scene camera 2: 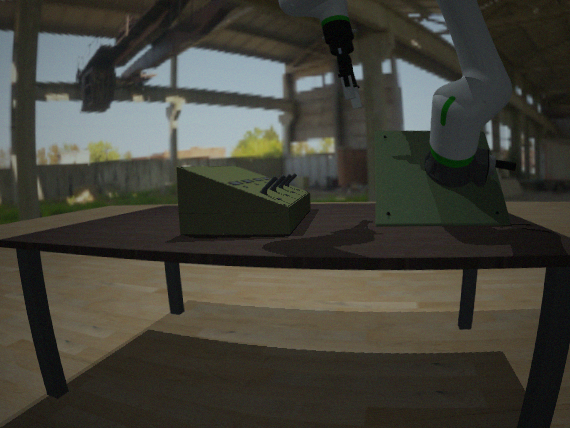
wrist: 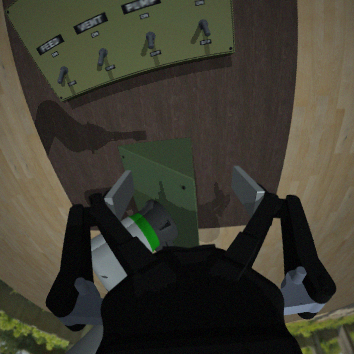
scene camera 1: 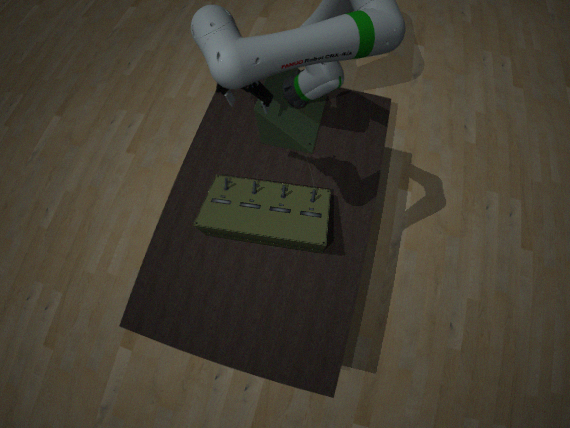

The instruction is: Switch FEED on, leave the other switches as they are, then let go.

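Pixels of known places: gripper, fingertip midpoint: (scene camera 2: 354, 103) (wrist: 182, 178) (scene camera 1: 250, 106); arm's base at its link origin: (scene camera 2: 450, 167) (wrist: 161, 218) (scene camera 1: 294, 92).
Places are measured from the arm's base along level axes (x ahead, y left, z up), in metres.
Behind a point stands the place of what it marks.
The olive switch box (scene camera 1: 260, 222) @[y 0.112, x 0.616, z -0.001 m] (scene camera 2: 225, 212) @[y 0.342, x 0.496, z -0.090 m] (wrist: 185, 30) @[y -0.056, x 0.510, z -0.056 m] stands on the table with four levers. The FEED switch (scene camera 1: 313, 195) @[y 0.254, x 0.429, z -0.030 m] (scene camera 2: 269, 186) @[y 0.257, x 0.424, z -0.038 m] (wrist: 62, 75) @[y 0.247, x 0.425, z -0.031 m] is leftmost in the wrist view, below its FEED label (wrist: 50, 45) @[y 0.269, x 0.503, z -0.029 m], and rightmost in scene camera 1. In scene camera 2 its lever appears to lean toward the box's low edge, the OFF side, much like the others. The VENT switch (wrist: 102, 57) @[y 0.130, x 0.453, z -0.028 m] is beside it. My gripper (scene camera 1: 247, 103) @[y -0.059, x 0.280, z 0.196 m] (scene camera 2: 354, 102) @[y -0.059, x 0.280, z 0.196 m] (wrist: 182, 178) @[y -0.059, x 0.280, z 0.196 m] is open and empty, high up on the base side, well apart from the box.
The green sloped mounting block (scene camera 1: 292, 125) @[y 0.051, x 0.153, z -0.028 m] (scene camera 2: 405, 185) @[y 0.066, x 0.125, z -0.047 m] (wrist: 175, 165) @[y -0.044, x 0.222, z 0.051 m] carries the arm's base on the dark table (scene camera 1: 225, 300) @[y 0.083, x 0.938, z -0.141 m] (scene camera 2: 115, 227) @[y 0.320, x 0.902, z -0.141 m] (wrist: 245, 115) @[y -0.250, x 0.306, z -0.141 m]. Two more levers (wrist: 150, 40) @[y 0.017, x 0.481, z -0.024 m] (wrist: 204, 27) @[y -0.095, x 0.510, z -0.025 m] stand beyond VENT; the last one's name label is outside the wrist view.
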